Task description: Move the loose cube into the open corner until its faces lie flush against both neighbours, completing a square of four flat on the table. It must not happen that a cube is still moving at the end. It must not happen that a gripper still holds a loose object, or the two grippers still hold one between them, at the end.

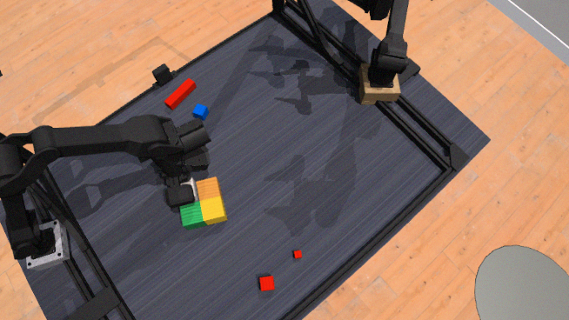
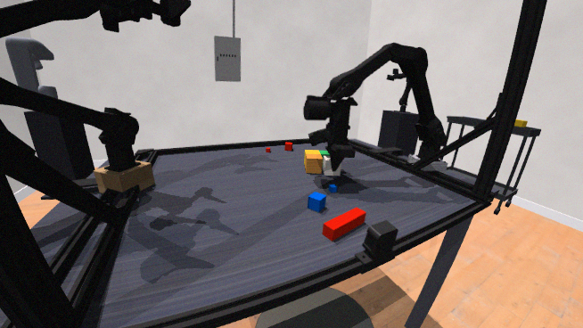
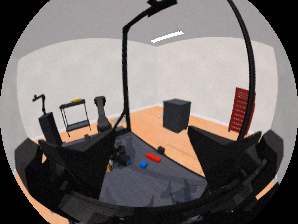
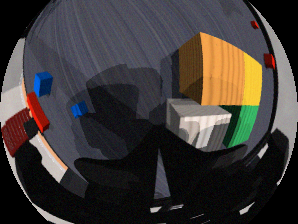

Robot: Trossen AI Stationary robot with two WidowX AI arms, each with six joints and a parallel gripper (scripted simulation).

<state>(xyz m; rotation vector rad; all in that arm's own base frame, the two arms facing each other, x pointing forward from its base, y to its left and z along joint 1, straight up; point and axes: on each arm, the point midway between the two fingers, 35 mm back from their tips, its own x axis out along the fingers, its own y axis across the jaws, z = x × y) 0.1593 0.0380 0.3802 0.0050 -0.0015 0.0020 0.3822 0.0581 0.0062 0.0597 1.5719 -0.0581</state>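
Now: the white cube 4 cm ahead of my right hand, 3 cm below it and 1 cm to the right of it. From my right hand the other things lie so: green cube: 10 cm ahead, 3 cm below, 2 cm to the right; orange cube: 6 cm ahead, 5 cm to the left, 3 cm below; yellow cube: 11 cm ahead, 3 cm to the left, 3 cm below.
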